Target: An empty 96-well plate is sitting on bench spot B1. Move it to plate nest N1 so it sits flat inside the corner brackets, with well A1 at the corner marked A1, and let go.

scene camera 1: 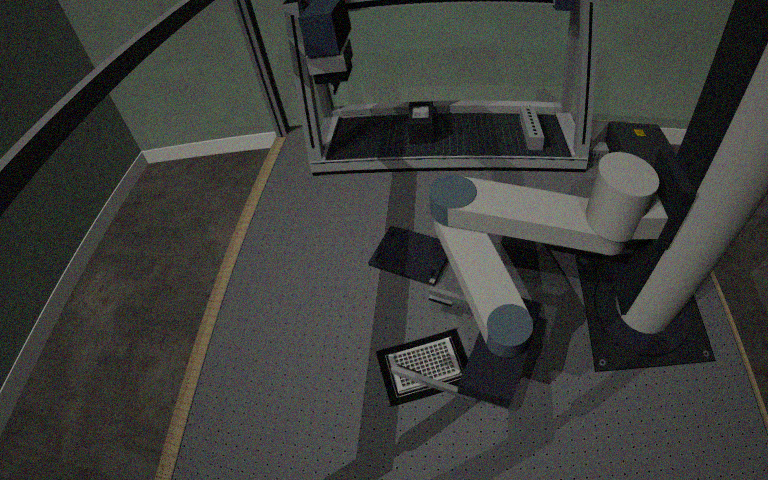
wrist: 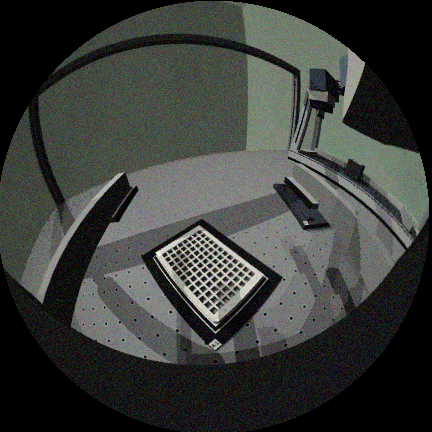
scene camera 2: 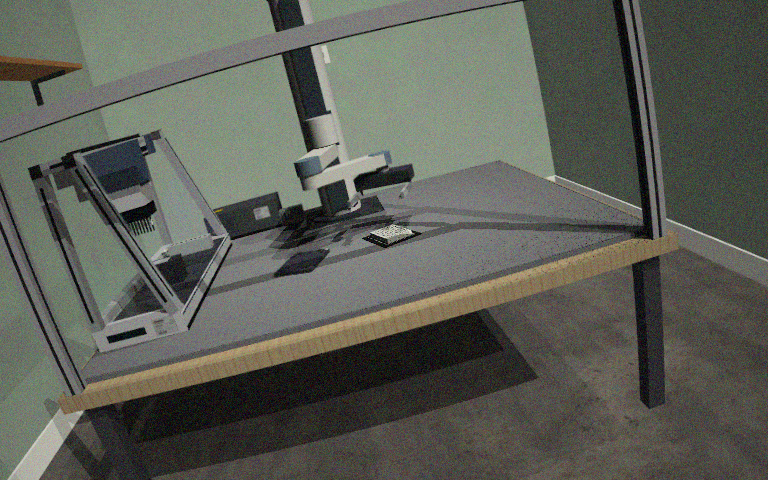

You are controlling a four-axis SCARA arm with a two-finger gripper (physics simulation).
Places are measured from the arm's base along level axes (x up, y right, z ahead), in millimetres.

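Pixels of known places: gripper, fingertip midpoint: (scene camera 1: pixel 412 328) (wrist: pixel 211 170) (scene camera 2: pixel 375 200); arm's base, link origin: (scene camera 1: pixel 641 308) (scene camera 2: pixel 344 215).
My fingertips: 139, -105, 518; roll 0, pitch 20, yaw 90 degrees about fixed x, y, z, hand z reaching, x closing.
Ahead of a thing's pixels: the offset from my fingertips to its top centre, as dx, dy, dz. "spot": to the spot under its first point.
The white 96-well plate @[-110, -21, -17] (scene camera 1: pixel 427 357) (scene camera 2: pixel 391 233) (wrist: pixel 210 272) lies flat on the black-bordered bench spot B1 (scene camera 1: pixel 387 382) (wrist: pixel 256 298). An A1 tag shows at the spot's near corner in the wrist view. Plate nest N1 @[-108, +257, +27] (scene camera 1: pixel 407 254) (scene camera 2: pixel 301 262) is a dark pad beside it, with a small pale tag at one corner; nothing lies on its visible part. My gripper (scene camera 1: pixel 412 332) (scene camera 2: pixel 377 202) (wrist: pixel 211 170) is open and empty, raised above the bench. One finger crosses in front of the plate in scene camera 1. In the wrist view the right finger partly covers the nest.
A framed machine (scene camera 1: pixel 453 164) (scene camera 2: pixel 141 333) stands on the bench, with a dark block @[spot: -10, +620, +11] (scene camera 1: pixel 420 124) and a pale strip with holes @[spot: -32, +637, -306] (scene camera 1: pixel 531 127) on its deck. A dark box @[spot: -41, +468, -553] (scene camera 2: pixel 249 213) stands behind the arm. Frame posts (scene camera 1: pixel 261 67) (scene camera 2: pixel 640 113) rise from the bench edge.
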